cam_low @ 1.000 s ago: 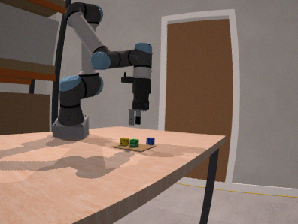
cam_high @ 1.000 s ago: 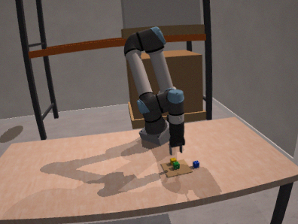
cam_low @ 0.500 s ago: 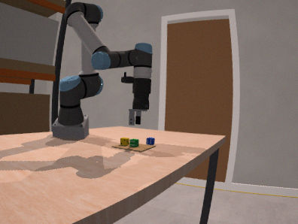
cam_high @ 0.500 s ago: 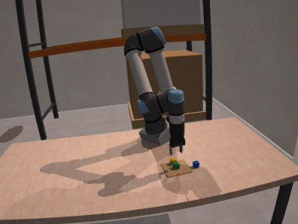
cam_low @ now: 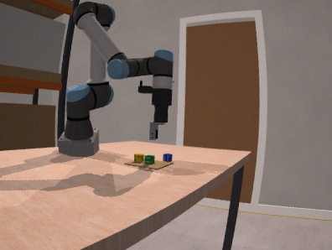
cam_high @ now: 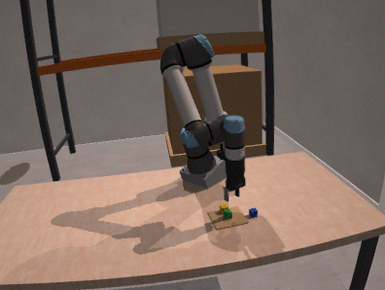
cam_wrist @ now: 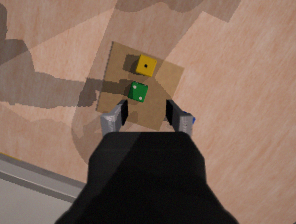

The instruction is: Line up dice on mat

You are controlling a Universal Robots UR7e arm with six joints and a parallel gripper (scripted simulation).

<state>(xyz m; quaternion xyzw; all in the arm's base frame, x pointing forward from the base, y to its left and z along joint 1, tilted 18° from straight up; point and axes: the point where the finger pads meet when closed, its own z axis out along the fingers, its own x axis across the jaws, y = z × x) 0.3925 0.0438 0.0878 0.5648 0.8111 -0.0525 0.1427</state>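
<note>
Right now the blue die is 20 mm ahead of my hand, 90 mm to the left of it and 100 mm below it. The rest, counted from my hand: tan mat (20 mm to the right, 110 mm below); green die (20 mm to the right, 90 mm below); yellow die (50 mm behind, 20 mm to the right, 90 mm below).
</note>
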